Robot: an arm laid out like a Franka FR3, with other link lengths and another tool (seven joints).
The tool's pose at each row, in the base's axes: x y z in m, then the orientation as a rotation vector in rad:
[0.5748 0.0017 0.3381 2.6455 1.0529 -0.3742]
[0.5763 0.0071 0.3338 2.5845 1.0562 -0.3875]
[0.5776 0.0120 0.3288 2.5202 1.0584 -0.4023]
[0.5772 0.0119 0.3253 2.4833 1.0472 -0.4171]
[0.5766 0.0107 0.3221 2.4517 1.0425 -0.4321]
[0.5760 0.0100 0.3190 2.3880 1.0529 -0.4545]
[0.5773 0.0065 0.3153 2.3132 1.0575 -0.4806]
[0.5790 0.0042 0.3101 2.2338 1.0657 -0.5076]
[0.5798 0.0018 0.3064 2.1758 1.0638 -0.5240]
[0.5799 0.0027 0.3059 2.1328 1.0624 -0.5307]
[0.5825 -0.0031 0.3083 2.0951 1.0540 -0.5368]
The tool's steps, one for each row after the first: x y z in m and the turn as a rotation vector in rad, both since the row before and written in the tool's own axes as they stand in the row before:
[0.0059 -0.0034 0.0020 -0.0469 -0.0313 -0.0126]
[0.0058 -0.0033 0.0025 -0.0490 -0.0340 -0.0132]
[0.0011 -0.0010 0.0032 -0.0280 -0.0267 -0.0003]
[0.0002 -0.0005 0.0034 -0.0220 -0.0230 -0.0041]
[0.0006 -0.0008 0.0031 -0.0433 -0.0363 -0.0212]
[0.0005 0.0019 0.0049 -0.0514 -0.0451 -0.0206]
[0.0024 0.0008 0.0053 -0.0534 -0.0466 -0.0253]
[0.0012 0.0005 0.0043 -0.0411 -0.0352 -0.0129]
[0.0008 -0.0005 -0.0003 -0.0327 -0.0231 -0.0084]
[-0.0030 0.0056 0.0025 -0.0293 -0.0233 -0.0026]

